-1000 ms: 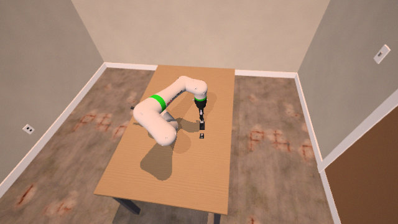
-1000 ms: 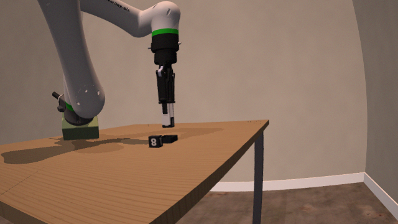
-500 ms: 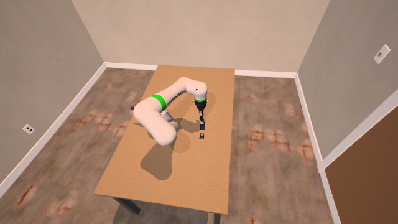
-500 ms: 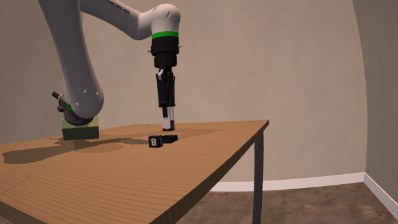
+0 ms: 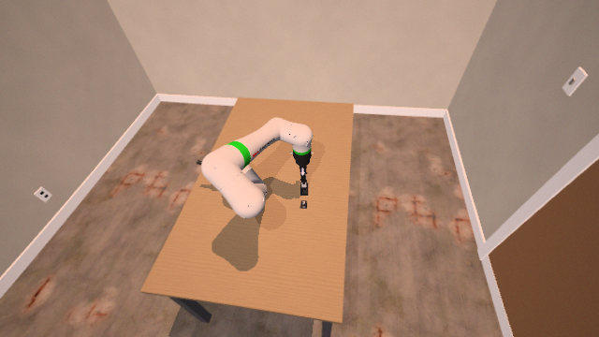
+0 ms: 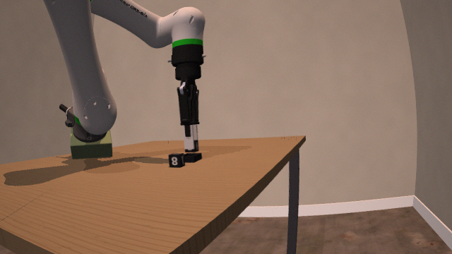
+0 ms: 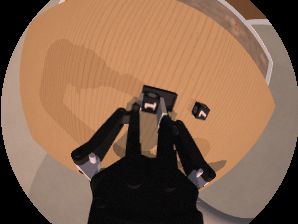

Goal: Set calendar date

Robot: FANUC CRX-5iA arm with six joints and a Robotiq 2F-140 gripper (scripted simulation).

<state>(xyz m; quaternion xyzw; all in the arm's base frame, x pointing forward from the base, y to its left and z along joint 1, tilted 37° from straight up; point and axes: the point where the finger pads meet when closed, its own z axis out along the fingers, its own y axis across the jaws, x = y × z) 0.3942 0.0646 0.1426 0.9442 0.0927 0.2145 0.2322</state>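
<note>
Now: hand 6 cm above the black calendar tray and 2 cm to the left of it.
</note>
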